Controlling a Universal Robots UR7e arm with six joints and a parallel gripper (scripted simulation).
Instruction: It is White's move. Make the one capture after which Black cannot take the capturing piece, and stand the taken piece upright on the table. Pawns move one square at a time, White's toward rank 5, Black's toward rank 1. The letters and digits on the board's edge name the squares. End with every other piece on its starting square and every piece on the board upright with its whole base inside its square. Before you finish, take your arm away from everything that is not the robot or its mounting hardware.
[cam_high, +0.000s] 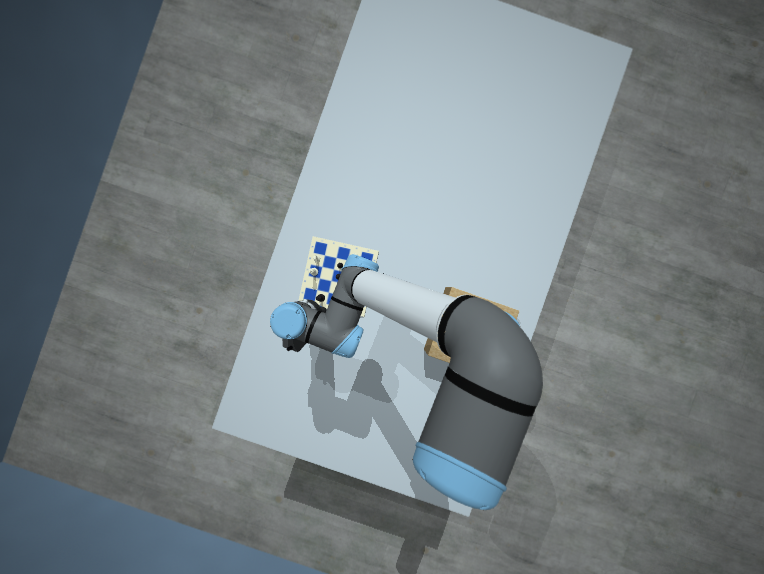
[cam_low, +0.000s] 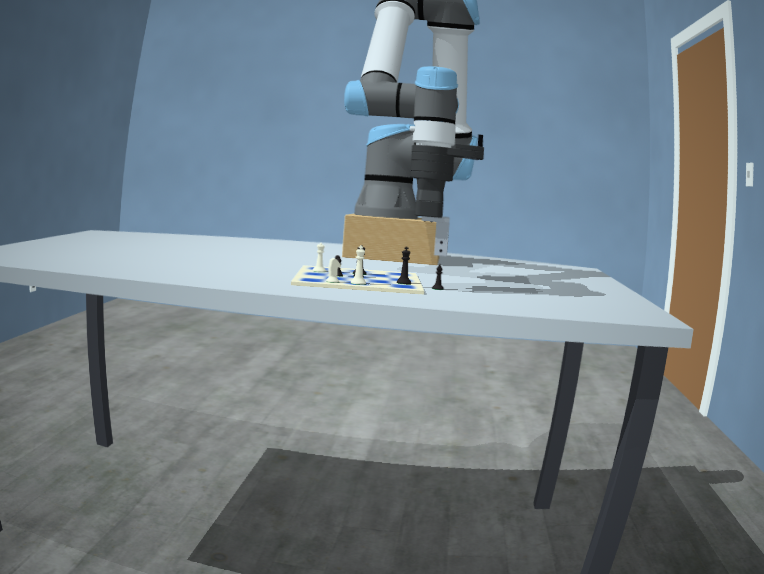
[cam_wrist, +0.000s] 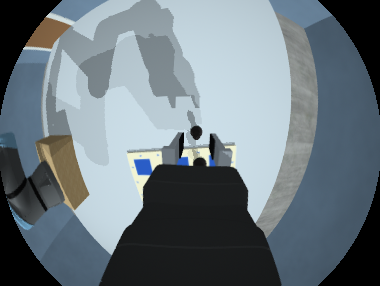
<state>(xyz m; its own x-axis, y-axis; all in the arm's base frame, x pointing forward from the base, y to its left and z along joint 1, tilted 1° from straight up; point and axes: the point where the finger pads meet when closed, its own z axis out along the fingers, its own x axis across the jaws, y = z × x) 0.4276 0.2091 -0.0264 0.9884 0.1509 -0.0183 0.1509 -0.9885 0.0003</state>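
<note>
My gripper is now 220 mm to the left of the white pawn-like piece, 50 mm above it and 20 mm past it. From my hand the other things lie so: tall black piece: 60 mm to the right, 40 mm below, 20 mm ahead.
</note>
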